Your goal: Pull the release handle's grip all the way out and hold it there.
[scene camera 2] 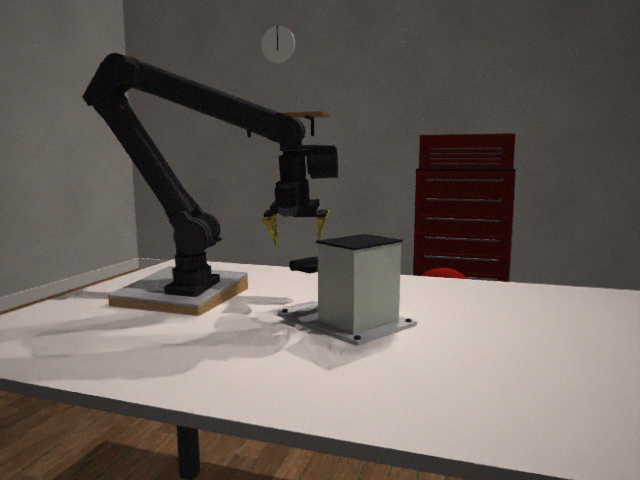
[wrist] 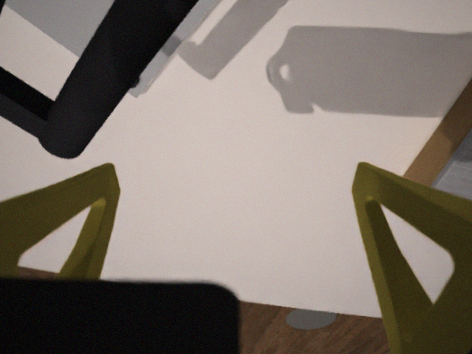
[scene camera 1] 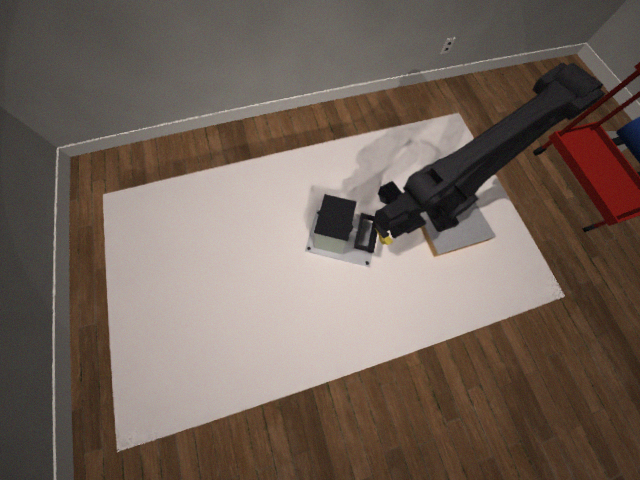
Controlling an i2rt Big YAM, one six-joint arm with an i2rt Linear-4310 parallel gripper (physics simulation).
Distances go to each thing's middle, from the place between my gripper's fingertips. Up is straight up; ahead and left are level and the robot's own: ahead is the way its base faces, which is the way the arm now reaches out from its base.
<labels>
Now: the grey bolted plate [scene camera 2: 307, 315] 13 cm ahead of my hand, 9 cm to the right of it and 13 cm below it.
</labels>
